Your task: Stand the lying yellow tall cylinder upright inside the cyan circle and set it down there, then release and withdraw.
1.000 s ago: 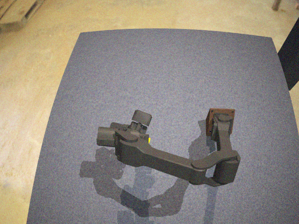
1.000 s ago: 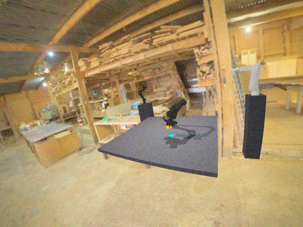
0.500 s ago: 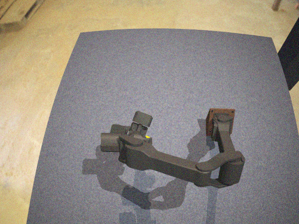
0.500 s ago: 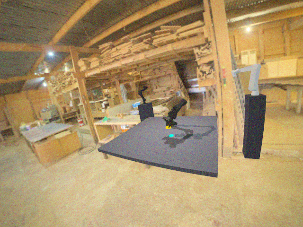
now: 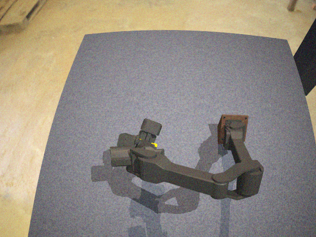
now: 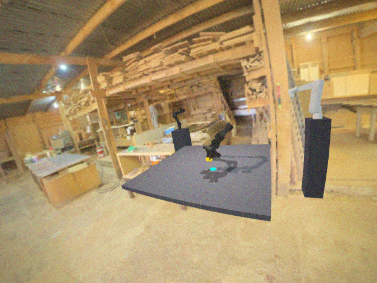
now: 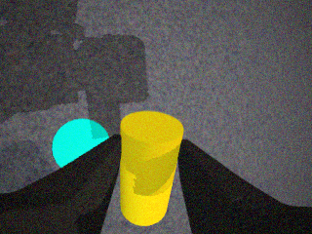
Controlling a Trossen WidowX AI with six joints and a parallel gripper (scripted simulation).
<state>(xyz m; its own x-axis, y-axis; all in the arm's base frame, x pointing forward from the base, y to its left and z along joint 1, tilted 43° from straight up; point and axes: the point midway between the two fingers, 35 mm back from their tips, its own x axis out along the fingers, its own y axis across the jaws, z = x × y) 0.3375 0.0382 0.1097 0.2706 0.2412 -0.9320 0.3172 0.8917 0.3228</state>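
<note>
My gripper tip is 110 mm above the cyan circle, 30 mm to the right of it and 10 mm past it. Also, from my gripper tip: yellow tall cylinder 20 mm behind, 10 mm below.
</note>
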